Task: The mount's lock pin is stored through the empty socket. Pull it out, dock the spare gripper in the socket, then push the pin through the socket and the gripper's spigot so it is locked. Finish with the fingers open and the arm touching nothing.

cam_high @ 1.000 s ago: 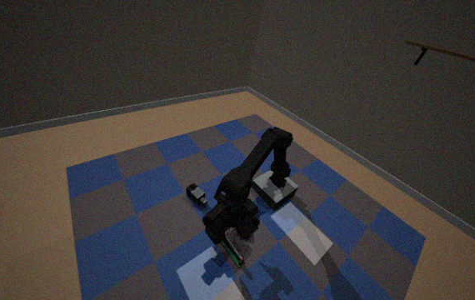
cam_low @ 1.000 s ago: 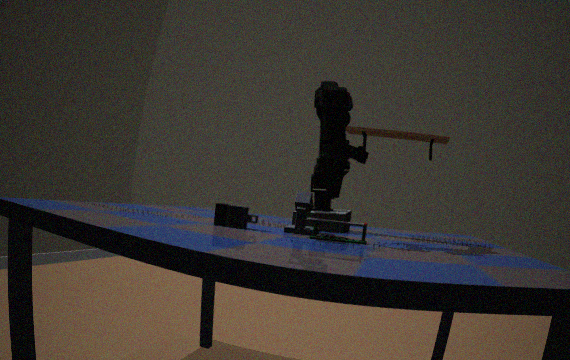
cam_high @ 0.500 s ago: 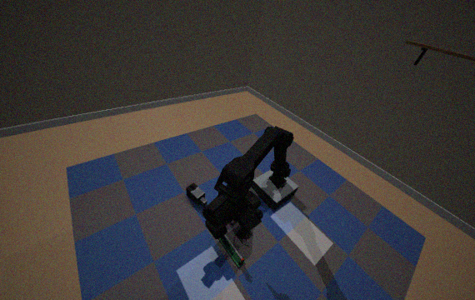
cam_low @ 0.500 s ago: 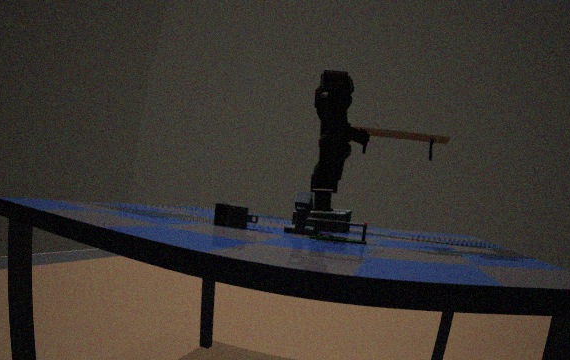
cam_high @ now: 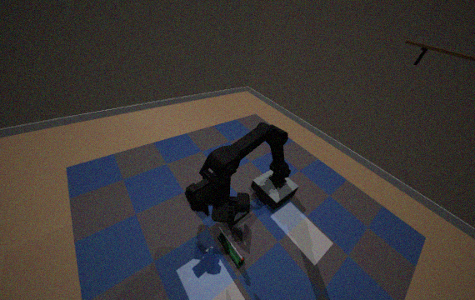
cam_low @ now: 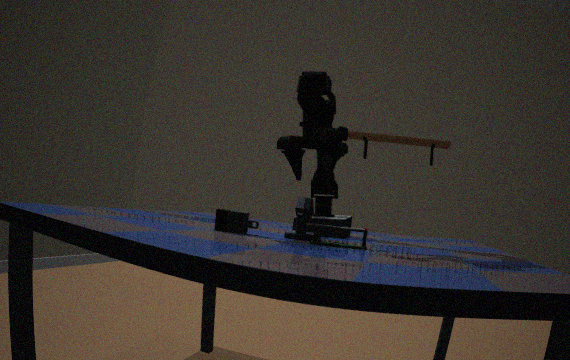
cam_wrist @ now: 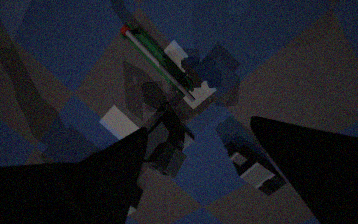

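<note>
The spare gripper lies 190 mm to the right of my gripper tip and 120 mm below it. Also, from my gripper tip: socket: 100 mm behind, 40 mm to the right, 100 mm below; green rack: 10 mm behind, 80 mm to the left, 130 mm below.
</note>
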